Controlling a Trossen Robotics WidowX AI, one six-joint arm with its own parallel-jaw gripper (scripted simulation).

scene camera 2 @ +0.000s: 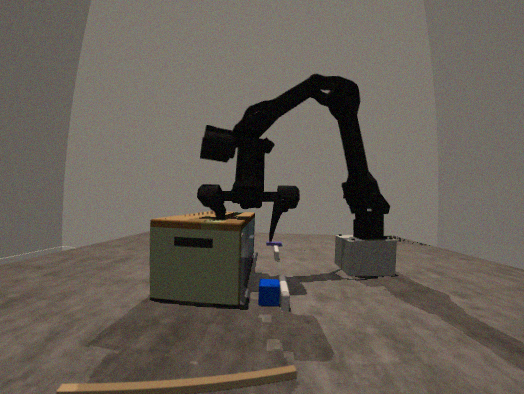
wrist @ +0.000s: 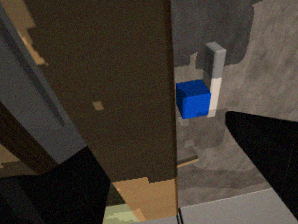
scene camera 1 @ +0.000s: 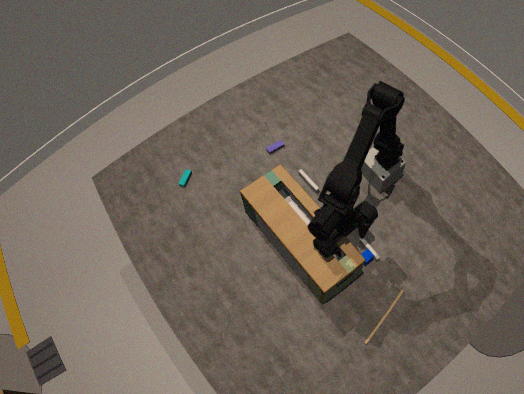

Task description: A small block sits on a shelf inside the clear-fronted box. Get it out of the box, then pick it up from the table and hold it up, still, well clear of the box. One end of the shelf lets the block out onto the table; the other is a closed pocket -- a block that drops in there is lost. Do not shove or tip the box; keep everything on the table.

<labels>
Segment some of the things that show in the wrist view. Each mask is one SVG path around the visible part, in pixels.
My gripper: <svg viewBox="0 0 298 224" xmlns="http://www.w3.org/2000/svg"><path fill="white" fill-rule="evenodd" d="M111 181L88 146L85 146L68 160L63 161L42 176L16 175L1 177L0 224L102 224ZM225 112L225 126L236 140L236 143L250 158L251 162L255 164L259 172L262 173L266 181L278 194L293 216L295 216L295 219L298 220L298 121L279 120L236 111Z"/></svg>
A blue block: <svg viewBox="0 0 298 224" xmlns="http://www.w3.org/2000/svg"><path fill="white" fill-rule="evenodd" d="M201 79L176 84L176 104L182 119L208 115L211 92Z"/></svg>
A box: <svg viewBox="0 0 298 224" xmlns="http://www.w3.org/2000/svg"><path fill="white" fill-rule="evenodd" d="M216 42L205 44L202 82L211 92L208 115L205 115L207 118L214 117L216 114L226 59L226 50ZM0 0L0 178L16 175L42 176L50 169L68 160L85 146L88 146L111 181L102 224L129 224L176 216L178 214L178 164L171 0Z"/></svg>
</labels>
